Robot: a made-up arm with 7 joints.
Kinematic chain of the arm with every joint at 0, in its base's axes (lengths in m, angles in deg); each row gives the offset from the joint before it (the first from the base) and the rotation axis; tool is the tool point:
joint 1: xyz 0 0.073 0 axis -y
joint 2: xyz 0 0.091 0 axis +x
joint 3: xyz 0 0 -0.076 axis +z
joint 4: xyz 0 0 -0.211 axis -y
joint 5: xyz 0 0 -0.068 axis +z
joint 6: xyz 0 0 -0.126 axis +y
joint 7: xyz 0 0 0 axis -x
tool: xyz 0 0 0
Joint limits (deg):
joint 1: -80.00..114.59
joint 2: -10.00..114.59
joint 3: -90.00..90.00
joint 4: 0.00..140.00
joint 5: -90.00..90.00
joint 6: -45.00..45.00
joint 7: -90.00..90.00
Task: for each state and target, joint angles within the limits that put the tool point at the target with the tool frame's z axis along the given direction. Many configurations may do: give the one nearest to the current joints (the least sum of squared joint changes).
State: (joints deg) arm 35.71 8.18 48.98 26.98 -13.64 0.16 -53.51
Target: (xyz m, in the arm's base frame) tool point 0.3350 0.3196 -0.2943 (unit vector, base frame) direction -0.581 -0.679 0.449
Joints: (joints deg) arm 41.50 13.52 40.57 22.28 -13.58 0.12 -16.95
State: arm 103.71 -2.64 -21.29 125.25 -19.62 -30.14 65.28
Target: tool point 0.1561 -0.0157 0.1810 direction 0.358 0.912 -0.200
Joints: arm 108.58 -10.00 -49.22 105.94 -28.64 -3.82 24.13
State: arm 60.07 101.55 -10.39 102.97 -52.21 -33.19 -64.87
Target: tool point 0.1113 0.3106 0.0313 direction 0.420 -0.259 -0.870
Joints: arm 14.69 71.85 22.39 139.87 11.06 -21.75 -79.58
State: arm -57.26 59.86 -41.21 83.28 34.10 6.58 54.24
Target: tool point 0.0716 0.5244 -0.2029 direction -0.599 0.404 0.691
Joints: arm -31.24 72.06 -6.40 59.70 57.16 -12.73 49.43
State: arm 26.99 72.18 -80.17 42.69 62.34 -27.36 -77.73
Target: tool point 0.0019 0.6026 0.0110 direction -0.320 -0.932 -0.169
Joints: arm 16.32 110.91 -88.09 49.39 68.22 -9.67 -36.36
